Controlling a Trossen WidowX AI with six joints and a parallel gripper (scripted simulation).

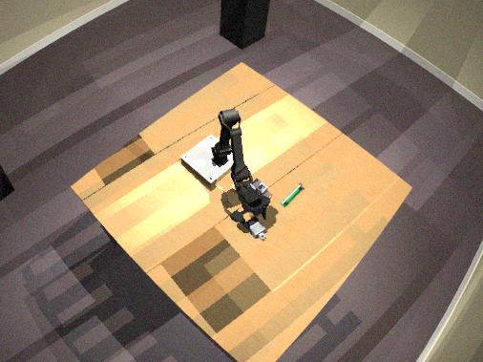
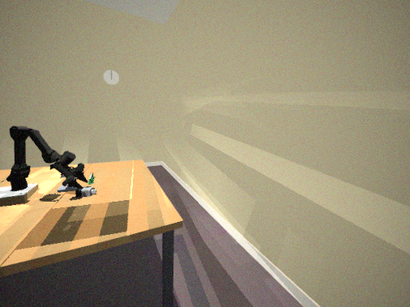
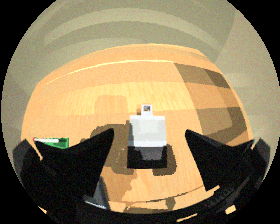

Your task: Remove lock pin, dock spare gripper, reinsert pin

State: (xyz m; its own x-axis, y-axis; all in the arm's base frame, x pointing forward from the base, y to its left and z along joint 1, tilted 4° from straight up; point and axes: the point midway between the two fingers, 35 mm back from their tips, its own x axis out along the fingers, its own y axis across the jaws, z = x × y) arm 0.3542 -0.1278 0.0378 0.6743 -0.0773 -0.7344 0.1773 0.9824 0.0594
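Now: gripper tip 1 cm short of the spare gripper and 5 cm above it. Also, from my gripper tip: grey mount: 12 cm behind, 14 cm to the left, 2 cm below; then green strip: 26 cm to the left, 5 cm below.
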